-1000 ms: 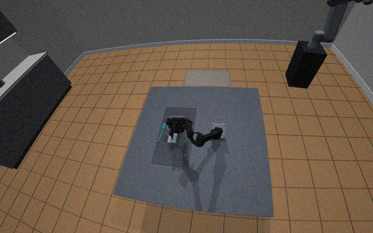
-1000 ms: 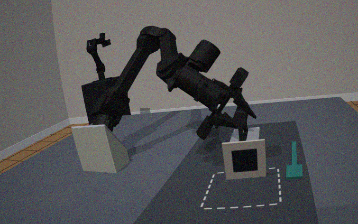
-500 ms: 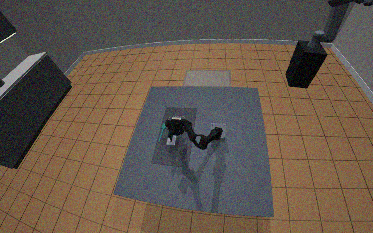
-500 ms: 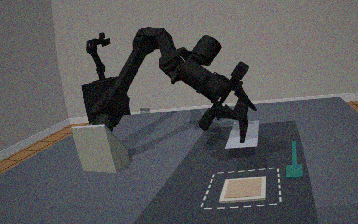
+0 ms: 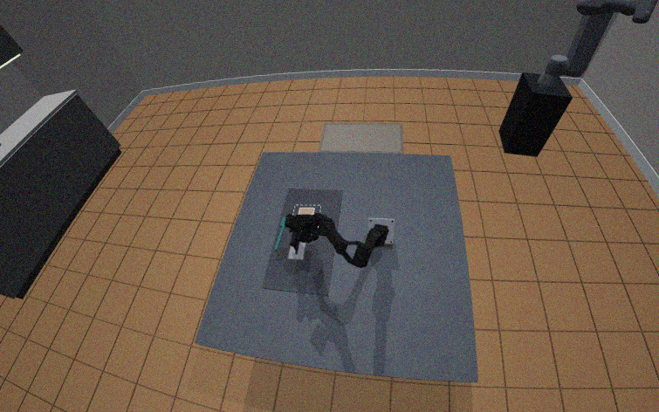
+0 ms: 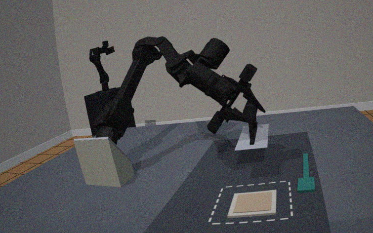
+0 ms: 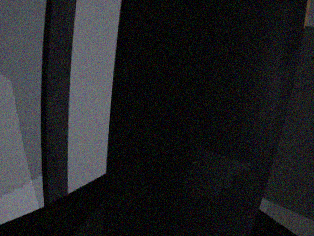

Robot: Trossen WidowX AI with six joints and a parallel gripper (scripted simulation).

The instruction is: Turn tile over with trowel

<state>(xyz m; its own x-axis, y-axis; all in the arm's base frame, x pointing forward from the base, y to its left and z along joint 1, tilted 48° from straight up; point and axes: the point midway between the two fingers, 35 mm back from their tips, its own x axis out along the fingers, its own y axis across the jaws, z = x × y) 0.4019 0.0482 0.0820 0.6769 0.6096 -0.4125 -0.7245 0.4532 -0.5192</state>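
Right now my gripper tip is 3 cm past the dark mat, 6 cm to the left of it and 15 cm above it. Also, from my gripper tip: white tile: 1 cm ahead, 20 cm to the right, 13 cm below; teal trowel: 11 cm ahead, 7 cm to the right, 13 cm below.
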